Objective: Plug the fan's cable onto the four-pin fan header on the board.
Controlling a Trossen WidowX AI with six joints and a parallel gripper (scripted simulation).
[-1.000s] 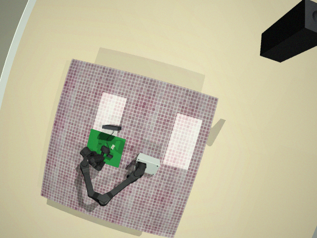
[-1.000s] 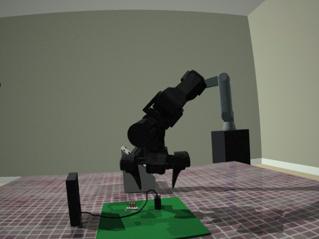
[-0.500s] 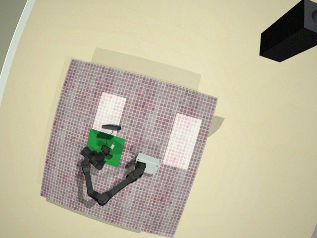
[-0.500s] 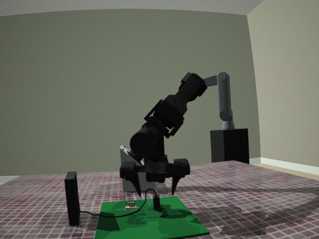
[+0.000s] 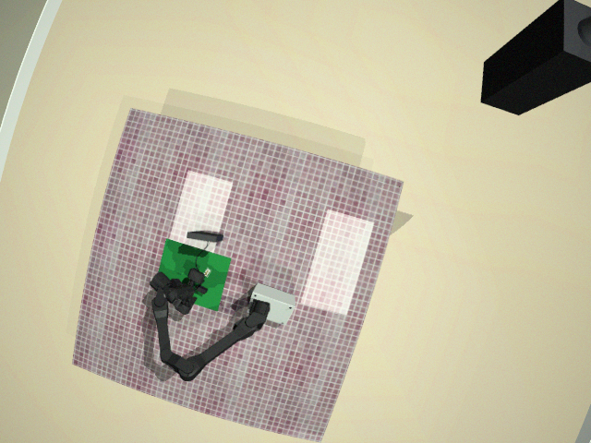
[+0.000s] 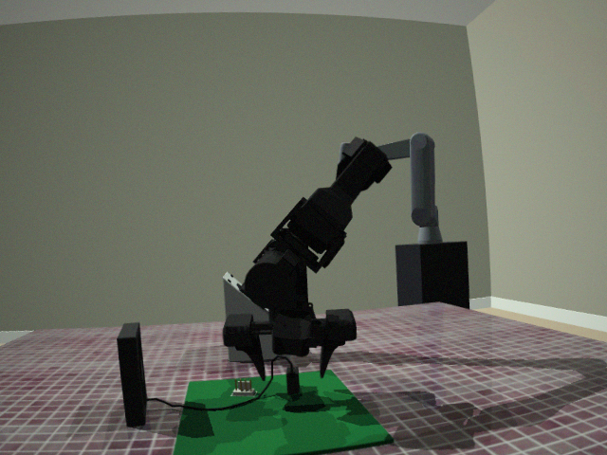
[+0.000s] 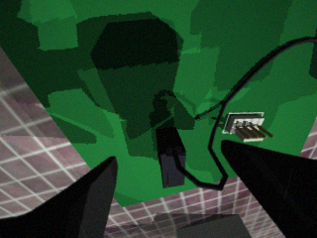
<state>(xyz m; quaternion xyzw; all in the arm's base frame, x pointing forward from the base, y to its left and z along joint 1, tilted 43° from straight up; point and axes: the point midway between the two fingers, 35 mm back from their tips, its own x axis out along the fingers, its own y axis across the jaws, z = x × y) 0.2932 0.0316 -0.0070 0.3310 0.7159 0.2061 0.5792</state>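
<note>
Right now the green board is 5 cm to the right of my gripper tip, 5 cm ahead of it and 4 cm below it. The rest, counted from my gripper tip: dark plug: 1 cm behind; fan: 22 cm to the right, 3 cm above.
</note>
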